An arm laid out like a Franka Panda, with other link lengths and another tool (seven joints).
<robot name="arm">
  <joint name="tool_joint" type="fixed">
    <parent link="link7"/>
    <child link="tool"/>
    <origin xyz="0.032 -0.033 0.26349" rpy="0.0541 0 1.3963"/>
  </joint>
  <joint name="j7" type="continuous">
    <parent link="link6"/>
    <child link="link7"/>
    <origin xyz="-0.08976 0 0" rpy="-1.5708 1.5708 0"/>
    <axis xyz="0 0 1"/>
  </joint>
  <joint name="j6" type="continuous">
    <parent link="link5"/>
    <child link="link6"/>
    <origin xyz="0 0 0" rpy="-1.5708 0 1.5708"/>
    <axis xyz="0 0 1"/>
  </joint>
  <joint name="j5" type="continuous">
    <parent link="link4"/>
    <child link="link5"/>
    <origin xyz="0.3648 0.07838 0" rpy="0 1.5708 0"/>
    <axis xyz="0 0 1"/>
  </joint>
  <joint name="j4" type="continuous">
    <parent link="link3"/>
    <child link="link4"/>
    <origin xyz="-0.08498 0 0" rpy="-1.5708 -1.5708 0"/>
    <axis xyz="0 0 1"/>
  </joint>
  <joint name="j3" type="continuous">
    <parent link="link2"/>
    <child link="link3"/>
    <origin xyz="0 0.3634 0" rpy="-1.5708 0 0"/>
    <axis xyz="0 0 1"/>
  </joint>
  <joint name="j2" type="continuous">
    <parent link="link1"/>
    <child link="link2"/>
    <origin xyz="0 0 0" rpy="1.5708 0 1.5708"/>
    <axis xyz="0 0 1"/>
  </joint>
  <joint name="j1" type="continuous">
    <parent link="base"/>
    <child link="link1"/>
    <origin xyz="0 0 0.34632" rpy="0 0 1.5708"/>
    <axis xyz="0 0 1"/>
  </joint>
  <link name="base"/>
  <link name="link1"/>
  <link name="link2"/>
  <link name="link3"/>
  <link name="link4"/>
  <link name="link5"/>
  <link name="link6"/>
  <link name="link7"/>
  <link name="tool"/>
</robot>
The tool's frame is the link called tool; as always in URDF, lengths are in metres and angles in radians. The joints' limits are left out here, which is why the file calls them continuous.
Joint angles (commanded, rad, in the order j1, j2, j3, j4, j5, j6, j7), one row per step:
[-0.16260 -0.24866 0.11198 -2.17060 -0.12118 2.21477 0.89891]
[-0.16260 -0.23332 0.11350 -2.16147 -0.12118 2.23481 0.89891]
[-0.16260 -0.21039 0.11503 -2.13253 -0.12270 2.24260 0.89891]
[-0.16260 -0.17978 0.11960 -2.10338 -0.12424 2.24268 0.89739]
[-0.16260 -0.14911 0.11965 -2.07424 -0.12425 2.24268 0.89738]
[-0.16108 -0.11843 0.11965 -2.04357 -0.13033 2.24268 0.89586]
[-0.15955 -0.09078 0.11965 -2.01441 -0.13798 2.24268 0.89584]
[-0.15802 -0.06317 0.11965 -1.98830 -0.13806 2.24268 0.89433]
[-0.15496 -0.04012 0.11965 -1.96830 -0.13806 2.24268 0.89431]
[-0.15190 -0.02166 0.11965 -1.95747 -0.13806 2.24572 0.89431]
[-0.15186 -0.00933 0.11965 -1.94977 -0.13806 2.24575 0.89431]
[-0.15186 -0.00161 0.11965 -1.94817 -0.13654 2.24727 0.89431]
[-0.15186 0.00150 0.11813 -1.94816 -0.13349 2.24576 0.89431]
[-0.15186 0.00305 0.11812 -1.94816 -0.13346 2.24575 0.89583]
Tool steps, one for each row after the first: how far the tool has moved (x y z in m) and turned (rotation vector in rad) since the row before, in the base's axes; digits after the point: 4 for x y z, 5 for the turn. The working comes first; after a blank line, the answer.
Tool pose at each row, in the base's axes (x y z in m, rotation vector in rad; the steps are taken from these numbers as rounded here):
[0.5282 0.0008 0.4368 -2.88786 1.06618 -0.52366]
[0.5366 0.0018 0.4369 -2.88041 1.05753 -0.54153]
[0.5485 0.0022 0.4415 -2.87341 1.04992 -0.56014]
[0.5594 0.0040 0.4404 -2.87615 1.03945 -0.55721]
[0.5704 0.0035 0.4390 -2.87391 1.03858 -0.55309]
[0.5816 0.0029 0.4380 -2.87815 1.03034 -0.55433]
[0.5921 0.0021 0.4375 -2.88231 1.02338 -0.55882]
[0.6017 0.0025 0.4353 -2.88181 1.01869 -0.55486]
[0.6093 0.0039 0.4323 -2.88205 1.01420 -0.54891]
[0.6145 0.0055 0.4275 -2.88360 1.00949 -0.54094]
[0.6177 0.0053 0.4241 -2.88472 1.00996 -0.53367]
[0.6191 0.0055 0.4205 -2.88487 1.01102 -0.52579]
[0.6190 0.0049 0.4185 -2.88350 1.01575 -0.51759]
[0.6192 0.0049 0.4175 -2.88312 1.01810 -0.51531]

[0.0084 0.0010 0.0001 0.00143 -0.01376 0.00452]
[0.0119 0.0004 0.0046 0.00042 -0.01384 0.00383]
[0.0109 0.0018 -0.0011 0.00078 0.00145 0.00712]
[0.0110 -0.0005 -0.0014 0.00365 0.00116 0.00063]
[0.0112 -0.0006 -0.0010 -0.00254 0.00012 0.00556]
[0.0105 -0.0008 -0.0005 -0.00396 -0.00150 0.00457]
[0.0096 0.0004 -0.0022 0.00279 0.00137 0.00322]
[0.0076 0.0014 -0.0030 0.00285 0.00278 0.00321]
[0.0052 0.0016 -0.0048 0.00249 0.00441 0.00350]
[0.0032 -0.0002 -0.0034 0.00162 0.00446 0.00006]
[0.0014 0.0002 -0.0036 0.00256 0.00448 -0.00036]
[-0.0001 -0.0006 -0.0020 0.00328 0.00447 -0.00283]
[0.0002 0.0000 -0.0010 0.00070 0.00137 -0.00147]

